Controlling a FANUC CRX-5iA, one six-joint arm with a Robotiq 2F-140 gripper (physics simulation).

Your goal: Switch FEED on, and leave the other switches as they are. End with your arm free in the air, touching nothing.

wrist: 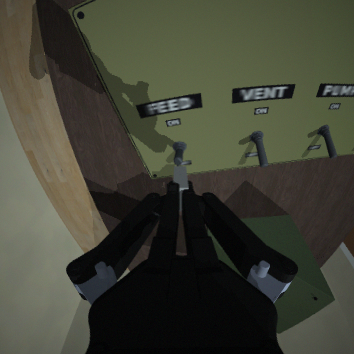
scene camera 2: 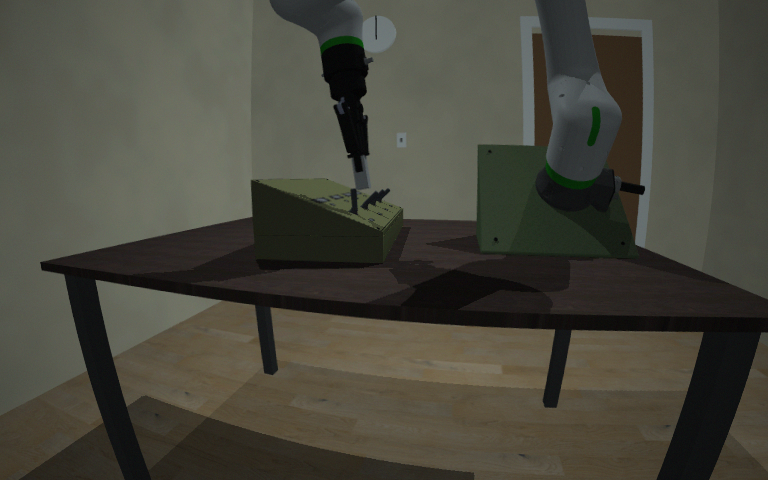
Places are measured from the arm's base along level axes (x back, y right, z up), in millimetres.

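Pixels of known places: gripper, fingertip midpoint: (wrist: 179, 175) (scene camera 2: 363, 188); arm's base, origin of the base link: (scene camera 2: 565, 188).
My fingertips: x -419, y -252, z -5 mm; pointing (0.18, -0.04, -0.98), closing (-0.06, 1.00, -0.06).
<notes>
For each thing: its top centre in the pictures, then the offset to it from my fingertips. Level surfaces: height alone.
- FEED lever, middle of its top: (wrist: 177, 162) (scene camera 2: 354, 188) dx -20, dy -4, dz +1 mm
- VENT lever, middle of its top: (wrist: 265, 156) (scene camera 2: 370, 190) dx -35, dy +116, dz -8 mm
- PUMP lever, middle of its top: (wrist: 337, 148) dx -63, dy +233, dz -8 mm
- dark table, its level: dz -136 mm
The olive switch box (scene camera 2: 317, 237) (wrist: 210, 45) has a sloping top with a row of levers. The FEED lever (scene camera 2: 353, 202) (wrist: 180, 153) stands near vertical in the scene view and looks short in the wrist view, unlike the others. The VENT lever (wrist: 260, 150) and PUMP lever (wrist: 328, 142) lean toward the low edge, on their OFF side. My gripper (scene camera 2: 362, 183) (wrist: 179, 175) is shut and empty. Its fingertips are right beside the top of the FEED lever, on the low-edge side in the wrist view; whether they touch it cannot be told.
A larger green box (scene camera 2: 504, 198) (wrist: 305, 300) stands at the right on the dark table (scene camera 2: 186, 283), with a white arm section (scene camera 2: 583, 130) in front of it. The switch box is near the left of the table. A wall and a door are behind.
</notes>
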